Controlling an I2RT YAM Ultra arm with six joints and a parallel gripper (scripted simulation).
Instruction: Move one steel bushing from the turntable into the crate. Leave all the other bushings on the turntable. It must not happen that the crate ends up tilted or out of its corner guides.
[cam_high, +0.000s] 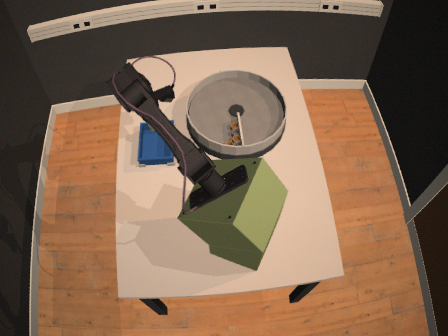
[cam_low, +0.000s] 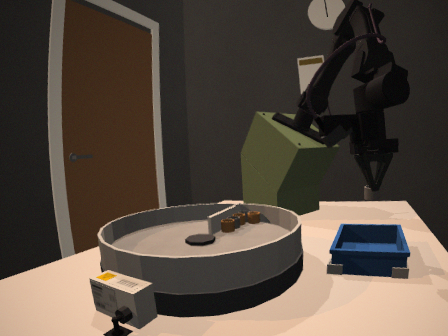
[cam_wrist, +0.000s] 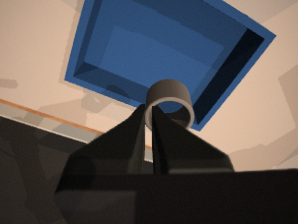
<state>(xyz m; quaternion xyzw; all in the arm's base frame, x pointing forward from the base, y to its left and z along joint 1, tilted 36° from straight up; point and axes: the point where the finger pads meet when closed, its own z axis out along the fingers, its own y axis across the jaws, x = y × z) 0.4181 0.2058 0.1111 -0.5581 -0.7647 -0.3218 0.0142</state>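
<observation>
Now: the blue crate 130 mm below my hand, 10 mm to the right of it and 10 mm behind it. Also, from my hand: grey round turntable: 350 mm to the right, 100 mm below, 90 mm ahead.
</observation>
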